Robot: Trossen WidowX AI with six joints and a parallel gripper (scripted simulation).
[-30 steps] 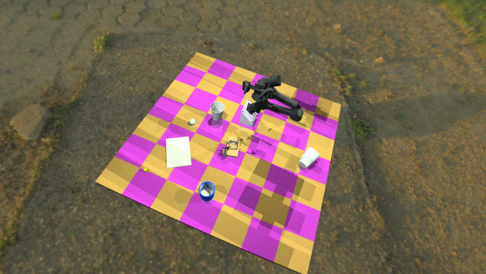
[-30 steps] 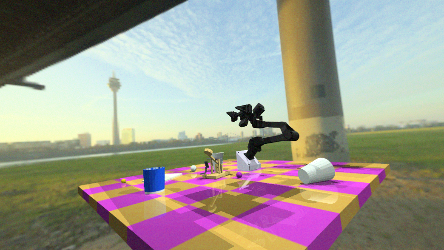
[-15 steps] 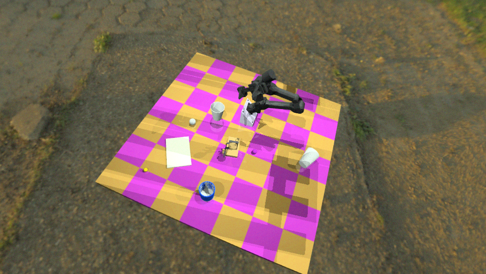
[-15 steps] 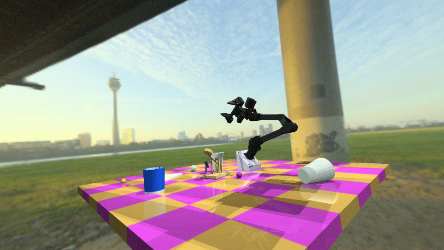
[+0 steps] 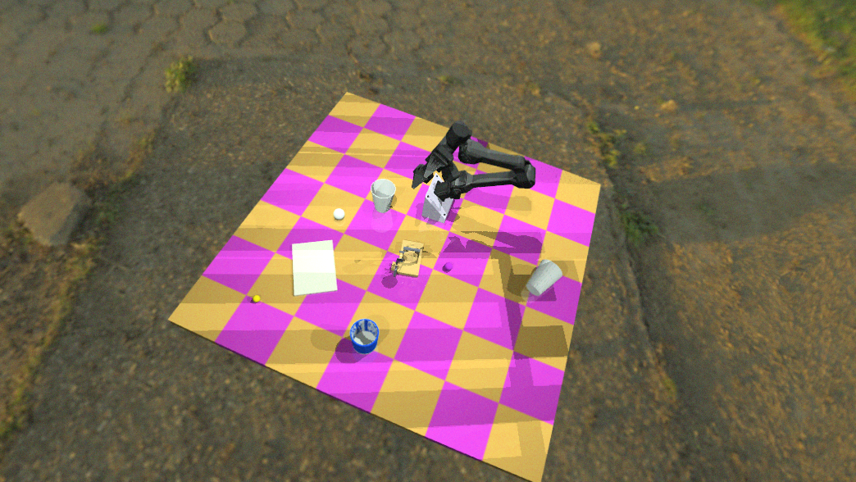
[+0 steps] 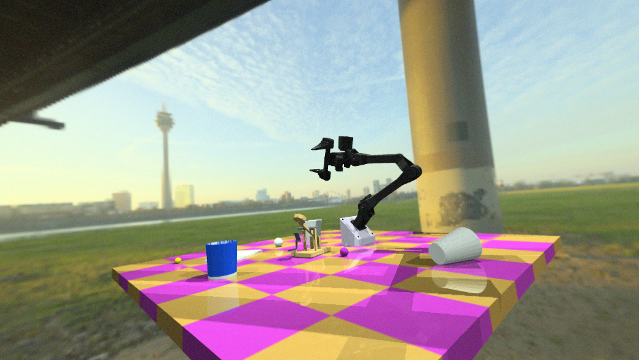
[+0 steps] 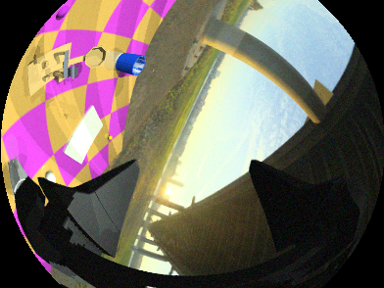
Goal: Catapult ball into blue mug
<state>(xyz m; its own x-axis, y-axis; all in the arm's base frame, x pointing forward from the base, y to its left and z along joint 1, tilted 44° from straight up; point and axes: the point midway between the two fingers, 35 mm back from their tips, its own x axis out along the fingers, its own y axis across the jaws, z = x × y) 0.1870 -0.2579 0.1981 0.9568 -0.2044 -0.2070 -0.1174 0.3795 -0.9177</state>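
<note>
The wooden catapult lies 8 cm ahead of my gripper tip, 1 cm to the left of it and 31 cm below it. Round my gripper tip: purple ball: 4 cm ahead, 17 cm to the left, 37 cm below; white ball: 5 cm behind, 30 cm to the right, 37 cm below; white slab: 19 cm ahead, 31 cm to the right, 38 cm below.
</note>
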